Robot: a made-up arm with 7 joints.
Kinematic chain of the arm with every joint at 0, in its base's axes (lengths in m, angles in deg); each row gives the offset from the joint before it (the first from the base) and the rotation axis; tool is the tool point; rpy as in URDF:
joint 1: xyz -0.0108 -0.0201 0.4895 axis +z
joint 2: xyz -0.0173 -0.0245 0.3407 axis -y
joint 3: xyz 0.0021 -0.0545 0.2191 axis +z
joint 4: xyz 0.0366 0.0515 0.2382 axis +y
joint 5: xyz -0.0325 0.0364 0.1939 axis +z
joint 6: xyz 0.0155 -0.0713 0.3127 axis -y
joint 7: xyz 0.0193 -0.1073 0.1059 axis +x
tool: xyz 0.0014 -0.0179 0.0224 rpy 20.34 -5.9 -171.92
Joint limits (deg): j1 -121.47..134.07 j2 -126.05..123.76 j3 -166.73..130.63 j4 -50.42..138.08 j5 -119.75..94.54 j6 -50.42..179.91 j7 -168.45..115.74
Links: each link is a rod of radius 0.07 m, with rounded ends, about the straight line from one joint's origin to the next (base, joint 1, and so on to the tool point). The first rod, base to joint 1, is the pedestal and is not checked.
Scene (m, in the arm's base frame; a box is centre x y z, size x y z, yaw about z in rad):
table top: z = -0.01
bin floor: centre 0.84 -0.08 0 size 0.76 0.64 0.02 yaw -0.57
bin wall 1: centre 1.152 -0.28 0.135 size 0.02 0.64 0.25 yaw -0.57
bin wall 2: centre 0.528 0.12 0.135 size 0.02 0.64 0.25 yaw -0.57
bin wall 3: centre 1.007 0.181 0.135 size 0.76 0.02 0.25 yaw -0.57
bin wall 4: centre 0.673 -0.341 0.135 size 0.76 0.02 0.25 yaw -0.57
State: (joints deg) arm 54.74 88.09 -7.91 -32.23 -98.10 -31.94 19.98
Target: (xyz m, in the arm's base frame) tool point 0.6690 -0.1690 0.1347
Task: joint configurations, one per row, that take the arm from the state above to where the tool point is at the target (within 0.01 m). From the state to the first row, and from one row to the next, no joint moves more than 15 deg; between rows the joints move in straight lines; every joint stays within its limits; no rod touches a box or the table.
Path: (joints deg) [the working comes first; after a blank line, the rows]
Joints at the target: 120.72 123.76 -111.71 65.36 -42.81 -50.42 18.36
Straight joint move there: touches bin wall 4.

1: 59.97 90.44 -18.34 -17.56 -90.20 -33.99 19.79
2: 65.20 92.79 -28.78 -2.89 -82.30 -36.05 19.60
3: 70.43 95.14 -39.21 11.78 -74.40 -38.10 19.42
4: 75.66 97.49 -49.65 26.44 -66.50 -40.15 19.23
5: 80.88 99.84 -60.08 41.11 -58.60 -42.21 19.04
6: 86.11 102.19 -70.52 55.78 -50.71 -44.26 18.85
7: 91.34 104.54 -80.95 70.45 -42.81 -46.31 18.67
8: 96.57 106.89 -91.39 85.12 -34.91 -48.37 18.48
9: 101.80 109.24 -101.82 99.79 -27.01 -50.42 18.29
10: 108.11 114.08 -105.12 88.31 -32.27 -50.42 18.31
11: 114.41 118.92 -108.41 76.84 -37.54 -50.42 18.33
12: 120.72 123.76 -111.71 65.36 -42.81 -50.42 18.36

